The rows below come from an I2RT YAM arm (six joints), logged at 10 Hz.
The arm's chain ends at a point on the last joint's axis. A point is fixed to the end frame.
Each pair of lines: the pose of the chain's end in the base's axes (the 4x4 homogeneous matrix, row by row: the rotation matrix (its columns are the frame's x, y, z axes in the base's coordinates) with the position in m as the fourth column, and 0 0 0 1 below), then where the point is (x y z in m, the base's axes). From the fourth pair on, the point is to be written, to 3 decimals.
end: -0.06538 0.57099 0.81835 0.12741; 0.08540 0.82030 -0.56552 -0.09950; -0.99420 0.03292 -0.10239 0.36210; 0 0 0 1
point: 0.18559 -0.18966 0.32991
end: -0.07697 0.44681 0.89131 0.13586; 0.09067 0.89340 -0.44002 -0.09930; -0.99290 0.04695 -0.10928 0.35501; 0 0 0 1
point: 0.20643 -0.17962 0.32156
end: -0.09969 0.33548 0.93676 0.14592; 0.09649 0.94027 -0.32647 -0.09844; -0.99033 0.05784 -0.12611 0.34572; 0 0 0 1
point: 0.22531 -0.16903 0.31015
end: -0.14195 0.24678 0.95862 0.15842; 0.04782 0.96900 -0.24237 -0.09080; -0.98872 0.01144 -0.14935 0.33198; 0 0 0 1
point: 0.243 -0.155 0.296
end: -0.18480 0.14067 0.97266 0.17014; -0.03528 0.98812 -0.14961 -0.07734; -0.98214 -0.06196 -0.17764 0.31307; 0 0 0 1
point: 0.260 -0.135 0.277
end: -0.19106 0.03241 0.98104 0.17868; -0.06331 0.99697 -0.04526 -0.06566; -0.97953 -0.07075 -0.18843 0.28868; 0 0 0 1
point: 0.273 -0.113 0.252
